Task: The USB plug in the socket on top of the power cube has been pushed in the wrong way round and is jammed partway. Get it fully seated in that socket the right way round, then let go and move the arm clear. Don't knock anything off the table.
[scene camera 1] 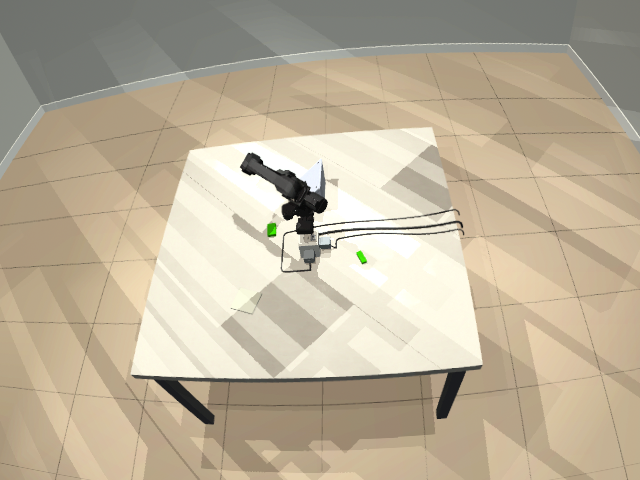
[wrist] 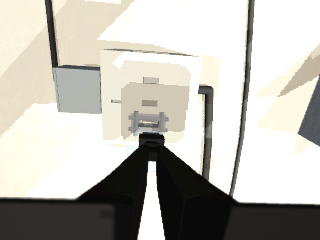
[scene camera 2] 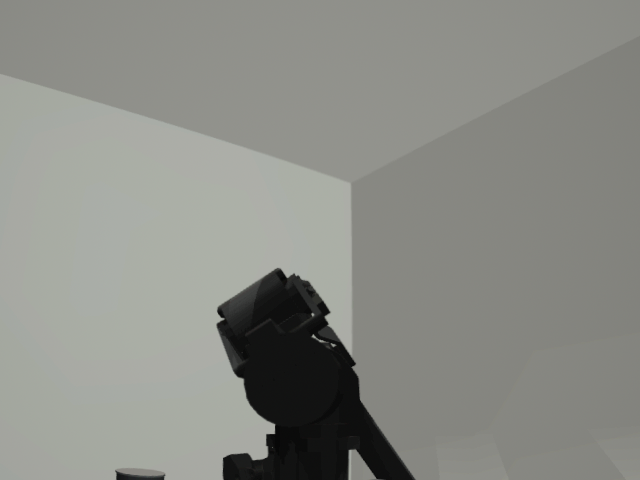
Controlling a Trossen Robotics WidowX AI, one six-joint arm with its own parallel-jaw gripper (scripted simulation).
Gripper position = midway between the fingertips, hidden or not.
Observation:
My gripper (scene camera 1: 308,227) carries a dark USB plug. I also see a pale power cube (scene camera 1: 304,243) and a grey socket frame (wrist: 140,123).
My gripper shows as well in the wrist view (wrist: 152,153).

